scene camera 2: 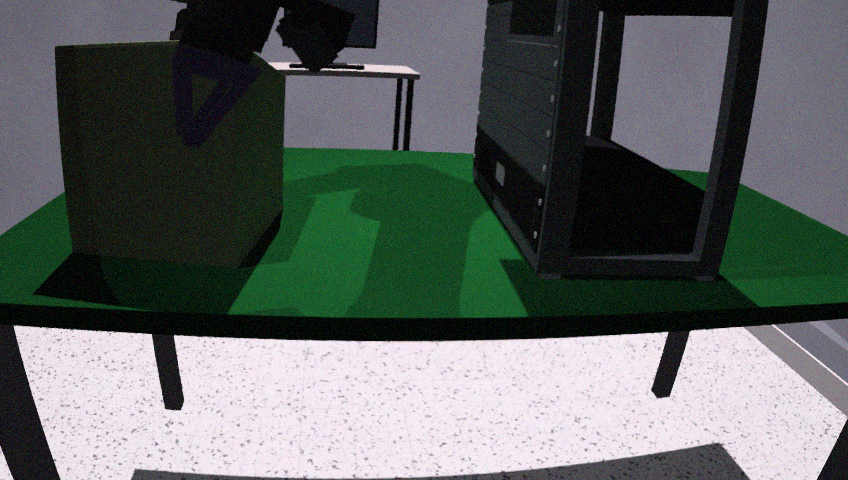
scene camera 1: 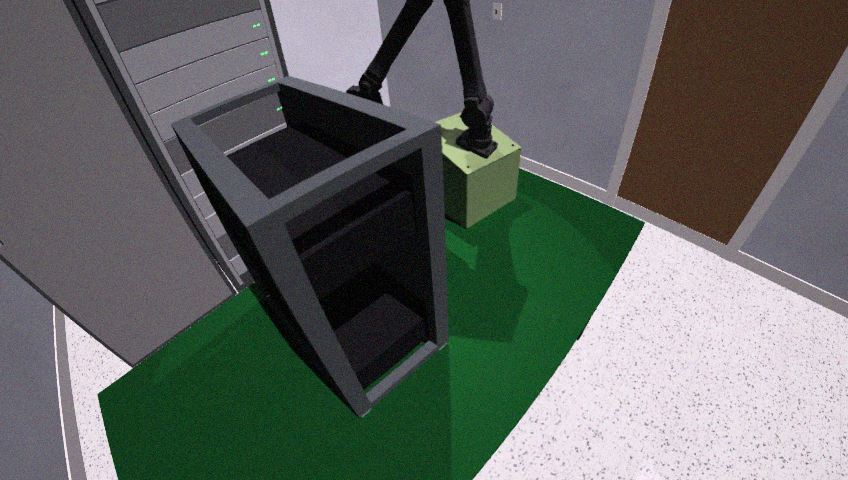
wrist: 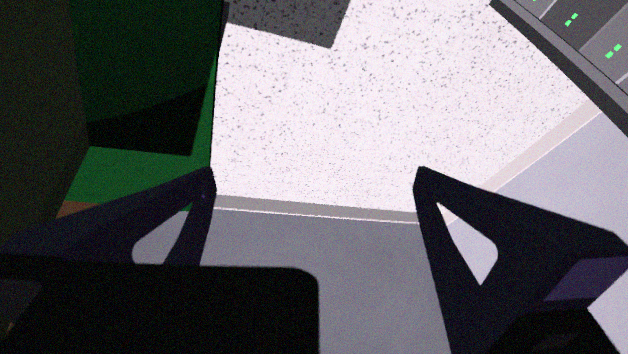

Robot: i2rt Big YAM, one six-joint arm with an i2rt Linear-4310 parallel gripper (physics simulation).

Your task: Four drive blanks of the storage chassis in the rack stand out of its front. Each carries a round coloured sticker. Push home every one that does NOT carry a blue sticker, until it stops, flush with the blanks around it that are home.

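Pixels of known places: gripper, fingertip midpoint: [scene camera 2: 186, 141] [wrist: 314, 177]; arm's base at its link origin: [scene camera 1: 476, 145].
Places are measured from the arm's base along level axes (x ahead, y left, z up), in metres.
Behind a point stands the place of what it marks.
The dark grey rack [scene camera 1: 435, 249] {x 0.570, y 0.215, z 0.115 m} [scene camera 2: 574, 148] {x 0.469, y -0.279, z -0.067 m} stands on the green table, its front towards my arm. Its front edge shows at a steep slant in scene camera 2, with stacked grey panels [scene camera 2: 517, 89] {x 0.480, y -0.080, z -0.018 m} above a black unit [scene camera 2: 505, 190] {x 0.482, y -0.072, z -0.181 m} that bears a pale label. The drive blanks and their round stickers cannot be made out in any view, so I cannot tell which stand out. My gripper [scene camera 2: 193, 141] {x 0.031, y -0.378, z -0.042 m} [wrist: 314, 177] {x 0.031, y -0.378, z -0.042 m} is open and empty, in front of the pale green block, well apart from the rack. In scene camera 1 the rack hides it.
The arm's base stands on the pale green block [scene camera 1: 490, 190] {x 0.039, y 0.077, z -0.134 m} [scene camera 2: 166, 178] {x -0.021, y -0.167, z -0.129 m} [wrist: 35, 110] {x -0.041, y -0.161, z -0.159 m}. Both stand on the green table [scene camera 1: 553, 255] {x 0.112, y 0.346, z -0.242 m} [scene camera 2: 416, 279] {x 0.288, y -0.253, z -0.241 m} [wrist: 145, 172] {x -0.235, y -0.177, z -0.241 m}. A tall server cabinet [scene camera 1: 148, 285] stands behind the rack. A desk [scene camera 2: 357, 72] stands in the background.
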